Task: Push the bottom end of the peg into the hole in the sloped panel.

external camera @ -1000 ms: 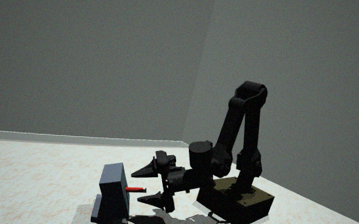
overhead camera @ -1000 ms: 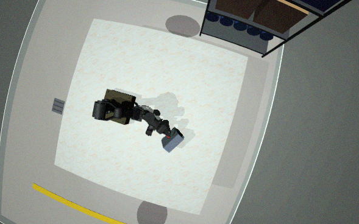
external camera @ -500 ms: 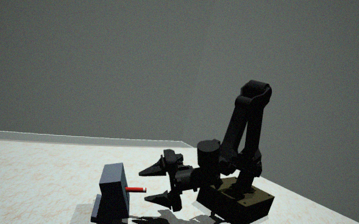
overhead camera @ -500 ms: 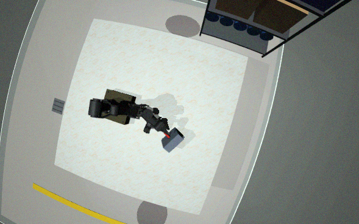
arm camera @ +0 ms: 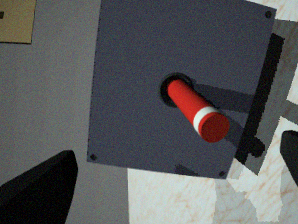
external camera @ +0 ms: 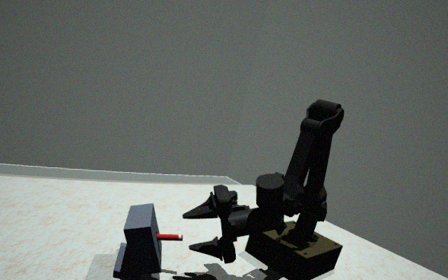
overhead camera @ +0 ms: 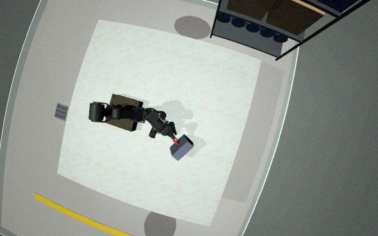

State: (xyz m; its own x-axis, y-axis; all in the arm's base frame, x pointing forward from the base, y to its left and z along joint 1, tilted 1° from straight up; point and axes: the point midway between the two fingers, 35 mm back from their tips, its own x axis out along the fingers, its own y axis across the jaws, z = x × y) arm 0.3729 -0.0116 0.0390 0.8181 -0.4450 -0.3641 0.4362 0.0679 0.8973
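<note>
Now: the red peg 20 mm to the right of my gripper tip, 20 mm below it and 20 mm ahead of it. From my gripper tip the other things lie so: sloped panel (70 mm ahead, 50 mm to the right, 40 mm below).
</note>
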